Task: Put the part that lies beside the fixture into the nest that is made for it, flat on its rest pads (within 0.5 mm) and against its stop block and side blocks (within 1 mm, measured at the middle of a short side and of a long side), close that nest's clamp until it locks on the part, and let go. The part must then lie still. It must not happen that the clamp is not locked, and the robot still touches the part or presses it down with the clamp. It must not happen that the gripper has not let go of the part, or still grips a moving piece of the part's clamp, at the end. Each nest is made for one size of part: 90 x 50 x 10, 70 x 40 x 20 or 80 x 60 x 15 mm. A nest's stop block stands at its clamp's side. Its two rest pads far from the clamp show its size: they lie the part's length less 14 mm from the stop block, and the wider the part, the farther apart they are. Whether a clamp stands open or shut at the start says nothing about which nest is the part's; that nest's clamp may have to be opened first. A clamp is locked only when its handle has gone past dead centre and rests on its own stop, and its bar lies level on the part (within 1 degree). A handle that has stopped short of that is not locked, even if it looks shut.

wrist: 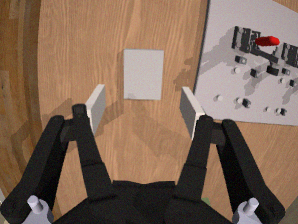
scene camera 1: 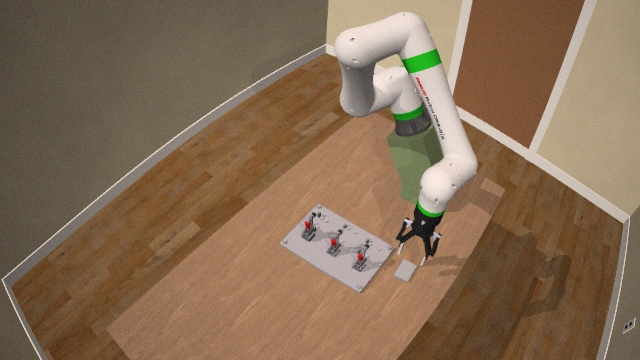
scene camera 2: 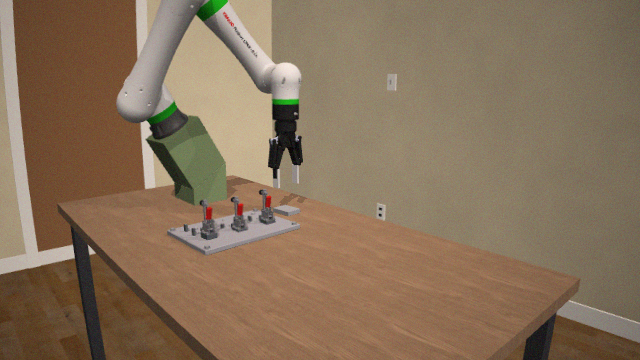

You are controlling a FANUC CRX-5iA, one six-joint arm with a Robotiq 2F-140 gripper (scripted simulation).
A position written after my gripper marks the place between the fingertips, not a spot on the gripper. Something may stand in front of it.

Observation:
In view: my gripper (scene camera 2: pixel 286 185), a flat grey part (wrist: pixel 143 68), a toggle clamp (wrist: pixel 242 36) and a grey fixture plate (scene camera 1: pixel 339 267).
My gripper also shows in the wrist view (wrist: pixel 143 96). The grey fixture plate also shows in scene camera 2 (scene camera 2: pixel 227 238).

